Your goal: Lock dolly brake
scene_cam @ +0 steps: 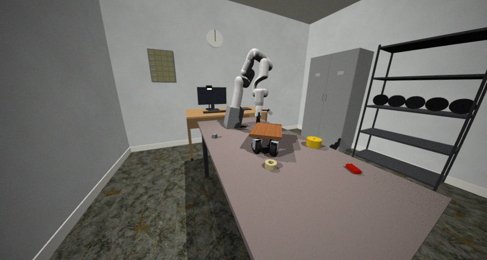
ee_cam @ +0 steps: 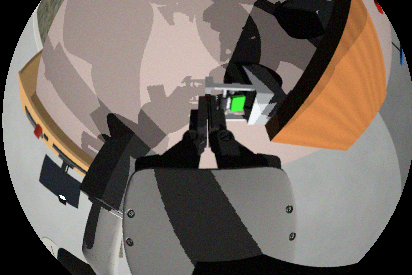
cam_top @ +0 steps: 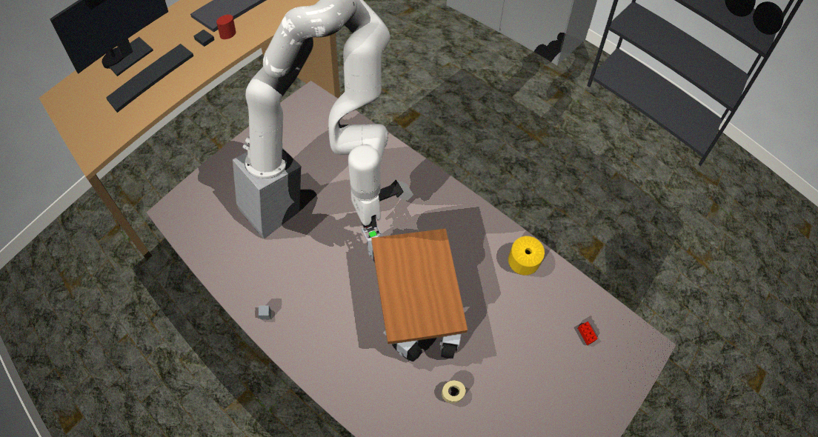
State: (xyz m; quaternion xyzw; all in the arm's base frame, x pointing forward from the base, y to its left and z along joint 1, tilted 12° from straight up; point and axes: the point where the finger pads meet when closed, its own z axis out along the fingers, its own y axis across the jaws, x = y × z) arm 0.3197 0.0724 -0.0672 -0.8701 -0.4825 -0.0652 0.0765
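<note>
Now: the brake pedal 3 cm below my hand, 1 cm to the right of it and 1 cm ahead of it. The rest, counted from my hand: small grey cube 37 cm to the right, 10 cm below, 10 cm behind; yellow spool 41 cm ahead, 20 cm to the left, 8 cm below; red brick 70 cm ahead, 10 cm below, 8 cm to the left.
</note>
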